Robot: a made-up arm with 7 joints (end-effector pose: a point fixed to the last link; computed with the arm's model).
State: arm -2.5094 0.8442 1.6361 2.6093 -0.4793 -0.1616 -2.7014
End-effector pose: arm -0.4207 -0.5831 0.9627 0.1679 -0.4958 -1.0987
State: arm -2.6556 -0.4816 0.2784 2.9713 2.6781 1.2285 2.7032
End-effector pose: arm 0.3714 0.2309 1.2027 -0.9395 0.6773 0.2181
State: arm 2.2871 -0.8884 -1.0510 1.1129 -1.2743 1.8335 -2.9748
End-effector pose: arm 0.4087 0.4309 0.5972 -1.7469 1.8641 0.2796
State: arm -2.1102 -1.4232 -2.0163 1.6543 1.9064 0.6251 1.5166
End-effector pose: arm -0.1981 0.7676 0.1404 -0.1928 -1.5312 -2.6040
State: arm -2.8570 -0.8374 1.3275 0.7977 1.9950 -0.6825 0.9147
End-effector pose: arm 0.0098 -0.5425 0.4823 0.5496 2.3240 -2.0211
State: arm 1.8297 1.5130 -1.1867 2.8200 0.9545 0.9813 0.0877
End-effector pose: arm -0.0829 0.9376 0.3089 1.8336 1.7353 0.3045
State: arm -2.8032 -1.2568 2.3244 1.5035 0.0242 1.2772 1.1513
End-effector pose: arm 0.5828 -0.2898 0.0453 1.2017 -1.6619 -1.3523
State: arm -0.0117 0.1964 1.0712 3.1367 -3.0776 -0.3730 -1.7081
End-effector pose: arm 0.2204 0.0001 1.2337 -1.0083 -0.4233 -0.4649
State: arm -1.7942 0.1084 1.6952 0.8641 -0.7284 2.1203 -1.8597
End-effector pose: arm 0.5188 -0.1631 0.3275 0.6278 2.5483 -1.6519
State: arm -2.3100 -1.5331 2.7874 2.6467 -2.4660 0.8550 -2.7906
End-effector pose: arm 0.7428 0.6077 0.1580 -2.3221 -0.0264 -1.3119
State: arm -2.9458 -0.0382 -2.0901 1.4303 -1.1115 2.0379 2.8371
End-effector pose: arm 0.2834 0.5648 0.6152 -2.1880 1.9195 -0.6245
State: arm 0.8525 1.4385 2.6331 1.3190 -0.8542 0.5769 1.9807
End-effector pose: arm -0.1261 0.3593 0.9257 -0.6583 -1.6289 1.9547
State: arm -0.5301 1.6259 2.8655 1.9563 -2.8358 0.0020 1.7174
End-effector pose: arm 0.7046 -0.1547 0.8346 -1.3668 0.0938 -1.4482
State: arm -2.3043 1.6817 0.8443 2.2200 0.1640 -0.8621 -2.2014
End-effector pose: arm -0.3191 -0.7428 -0.0429 1.1675 -1.2080 -1.2083
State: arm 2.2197 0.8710 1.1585 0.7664 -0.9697 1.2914 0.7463
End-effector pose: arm -0.4211 -0.1324 0.1002 -0.4964 1.7752 0.7475
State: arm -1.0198 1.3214 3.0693 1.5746 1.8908 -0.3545 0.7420
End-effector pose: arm 0.2416 -0.1895 1.0646 -0.0185 -0.3759 1.4156
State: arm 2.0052 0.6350 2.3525 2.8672 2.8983 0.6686 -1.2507
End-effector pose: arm -0.2853 0.4490 1.1478 0.5368 0.3597 2.2809
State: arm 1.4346 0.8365 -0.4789 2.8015 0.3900 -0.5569 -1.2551
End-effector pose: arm 0.2171 0.7252 0.9091 1.1485 0.2231 2.4889
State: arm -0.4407 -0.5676 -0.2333 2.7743 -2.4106 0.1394 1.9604
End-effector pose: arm -0.3210 0.0622 1.2251 0.1894 -1.0873 1.8486
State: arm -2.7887 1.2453 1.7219 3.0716 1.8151 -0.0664 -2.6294
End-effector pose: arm -0.8638 -0.3239 0.5445 -0.0103 -2.2282 0.8366
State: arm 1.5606 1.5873 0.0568 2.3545 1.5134 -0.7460 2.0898
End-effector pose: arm 0.0764 0.8452 -0.0438 -0.9057 1.1662 0.8194
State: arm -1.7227 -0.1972 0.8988 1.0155 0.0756 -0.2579 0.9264
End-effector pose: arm 0.4337 -0.4602 0.5248 -2.2398 1.8547 -0.8887
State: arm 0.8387 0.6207 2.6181 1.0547 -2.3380 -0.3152 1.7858
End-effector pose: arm -0.4617 -0.0333 0.6938 0.7099 -2.1076 -0.4389
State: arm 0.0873 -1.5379 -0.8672 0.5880 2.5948 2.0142 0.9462
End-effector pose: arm 0.0931 -0.3670 0.6532 -0.2469 -1.7013 0.2181
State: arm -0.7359 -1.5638 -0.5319 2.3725 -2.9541 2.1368 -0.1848
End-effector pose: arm -0.7108 0.4269 0.5994 0.4057 2.1268 0.7584
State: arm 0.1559 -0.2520 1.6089 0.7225 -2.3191 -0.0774 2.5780
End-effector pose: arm -0.0195 0.4972 0.2506 1.8693 1.9893 0.3775
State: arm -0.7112 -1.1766 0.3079 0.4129 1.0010 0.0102 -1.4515
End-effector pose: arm 0.3071 -0.1795 0.6422 1.7660 -0.3571 0.5121
